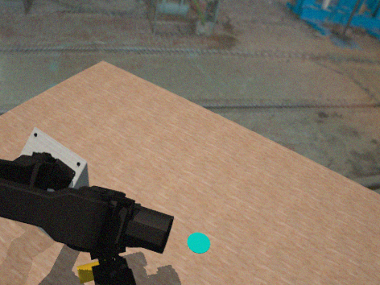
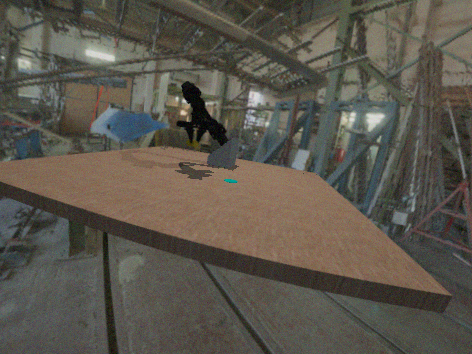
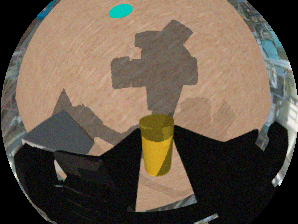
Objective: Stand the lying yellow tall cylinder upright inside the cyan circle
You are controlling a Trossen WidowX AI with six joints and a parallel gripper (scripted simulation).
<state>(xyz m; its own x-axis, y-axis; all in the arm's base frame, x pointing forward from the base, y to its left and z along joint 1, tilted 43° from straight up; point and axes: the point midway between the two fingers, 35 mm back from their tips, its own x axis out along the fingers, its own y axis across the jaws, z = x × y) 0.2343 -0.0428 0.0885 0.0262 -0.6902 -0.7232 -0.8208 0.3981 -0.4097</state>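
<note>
The cyan circle is 90 mm ahead of my gripper tip, 230 mm to the left of it and 120 mm below it. The rest, counted from my gripper tip: yellow tall cylinder 10 mm behind, 20 mm to the right.
</note>
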